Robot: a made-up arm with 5 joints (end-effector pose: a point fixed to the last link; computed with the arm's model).
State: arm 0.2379 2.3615 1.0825 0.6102 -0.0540
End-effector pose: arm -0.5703 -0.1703 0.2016 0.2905 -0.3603 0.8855 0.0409
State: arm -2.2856 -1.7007 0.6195 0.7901 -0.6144
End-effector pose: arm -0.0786 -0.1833 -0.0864 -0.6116 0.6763 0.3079 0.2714
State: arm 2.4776 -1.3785 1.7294 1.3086 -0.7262
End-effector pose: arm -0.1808 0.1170 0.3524 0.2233 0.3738 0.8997 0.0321
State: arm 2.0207 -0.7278 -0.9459 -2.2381 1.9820
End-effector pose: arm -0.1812 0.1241 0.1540 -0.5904 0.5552 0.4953 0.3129
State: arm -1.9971 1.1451 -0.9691 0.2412 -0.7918
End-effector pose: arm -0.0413 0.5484 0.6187 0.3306 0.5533 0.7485 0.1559
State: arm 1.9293 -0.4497 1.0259 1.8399 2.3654
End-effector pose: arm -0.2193 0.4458 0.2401 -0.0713 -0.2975 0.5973 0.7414
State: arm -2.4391 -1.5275 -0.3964 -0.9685 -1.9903
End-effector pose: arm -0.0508 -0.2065 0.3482 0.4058 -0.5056 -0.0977 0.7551
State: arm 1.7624 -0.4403 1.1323 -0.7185 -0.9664
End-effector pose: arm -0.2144 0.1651 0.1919 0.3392 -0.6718 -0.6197 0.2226
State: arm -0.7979 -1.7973 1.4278 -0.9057 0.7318
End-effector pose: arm 0.0359 0.1237 0.3078 -0.3742 -0.6527 -0.3604 0.5514
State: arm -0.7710 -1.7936 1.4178 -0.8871 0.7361
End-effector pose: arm 0.0354 0.1214 0.3116 -0.3687 -0.6530 -0.3672 0.5503
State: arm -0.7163 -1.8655 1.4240 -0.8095 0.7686
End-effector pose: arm 0.0374 0.1129 0.3138 -0.3895 -0.6485 -0.3574 0.5477
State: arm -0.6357 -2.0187 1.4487 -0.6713 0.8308
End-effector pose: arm 0.0417 0.0950 0.3155 -0.4384 -0.6298 -0.3388 0.5443
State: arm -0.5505 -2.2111 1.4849 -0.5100 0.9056
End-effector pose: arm 0.0452 0.0684 0.3180 -0.4981 -0.5913 -0.3299 0.5417
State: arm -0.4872 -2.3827 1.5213 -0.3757 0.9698
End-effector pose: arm 0.0457 0.0410 0.3206 -0.5469 -0.5450 -0.3344 0.5404
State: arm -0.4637 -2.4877 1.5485 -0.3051 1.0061
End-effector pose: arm 0.0455 0.0238 0.3202 -0.5767 -0.5117 -0.3379 0.5398
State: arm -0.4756 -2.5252 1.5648 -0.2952 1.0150
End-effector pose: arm 0.0473 0.0198 0.3163 -0.5927 -0.4984 -0.3307 0.5393
